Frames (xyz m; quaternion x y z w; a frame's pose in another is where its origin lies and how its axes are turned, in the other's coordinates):
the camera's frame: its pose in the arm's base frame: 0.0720 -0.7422 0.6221 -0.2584 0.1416 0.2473 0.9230
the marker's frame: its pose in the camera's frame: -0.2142 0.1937 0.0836 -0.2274 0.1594 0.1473 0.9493
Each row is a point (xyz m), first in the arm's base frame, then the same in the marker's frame.
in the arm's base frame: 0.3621 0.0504 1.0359
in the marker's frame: 0.2887 -0.4293 0.7948
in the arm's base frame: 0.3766 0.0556 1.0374
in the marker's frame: 0.2978 -0.4402 0.8010
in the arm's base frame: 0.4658 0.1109 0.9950
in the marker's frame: 0.3993 -0.4730 0.8389
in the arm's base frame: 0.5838 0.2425 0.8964
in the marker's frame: 0.5826 -0.4771 0.9246
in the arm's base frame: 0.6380 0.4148 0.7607
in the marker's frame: 0.7674 -0.3988 1.0283
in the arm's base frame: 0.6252 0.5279 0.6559
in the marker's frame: 0.8714 -0.3005 1.0872
